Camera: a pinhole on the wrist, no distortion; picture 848 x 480 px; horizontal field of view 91.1 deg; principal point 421.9 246.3 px. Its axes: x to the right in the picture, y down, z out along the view. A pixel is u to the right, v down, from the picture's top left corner.
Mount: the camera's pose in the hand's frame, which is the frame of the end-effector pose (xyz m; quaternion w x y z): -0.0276 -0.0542 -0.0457 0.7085 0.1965 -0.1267 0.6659
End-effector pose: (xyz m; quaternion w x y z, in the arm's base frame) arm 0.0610 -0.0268 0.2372 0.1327 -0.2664 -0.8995 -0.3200
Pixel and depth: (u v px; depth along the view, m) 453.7 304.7 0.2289
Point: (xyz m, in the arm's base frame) 0.0029 -0.0241 0.0218
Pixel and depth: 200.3 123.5 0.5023
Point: -0.3671 -0.1410 -0.1732
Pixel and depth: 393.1 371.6 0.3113
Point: 0.0068 -0.0516 -0.0847
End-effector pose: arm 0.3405 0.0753 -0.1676 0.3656 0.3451 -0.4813 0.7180
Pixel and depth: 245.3 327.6 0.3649
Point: 0.7148 -0.0516 -0.0160
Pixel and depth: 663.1 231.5 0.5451
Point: 0.4065 -0.4529 0.0644
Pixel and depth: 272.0 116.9 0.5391
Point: 0.7123 -0.0762 0.2814
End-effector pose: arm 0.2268 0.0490 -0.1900 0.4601 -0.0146 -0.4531 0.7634
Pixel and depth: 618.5 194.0 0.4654
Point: 0.0218 -0.1894 0.1626
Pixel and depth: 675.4 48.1 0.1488
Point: 0.1677 0.0199 -0.0655
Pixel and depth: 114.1 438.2 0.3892
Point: 0.5858 -0.1440 0.1841
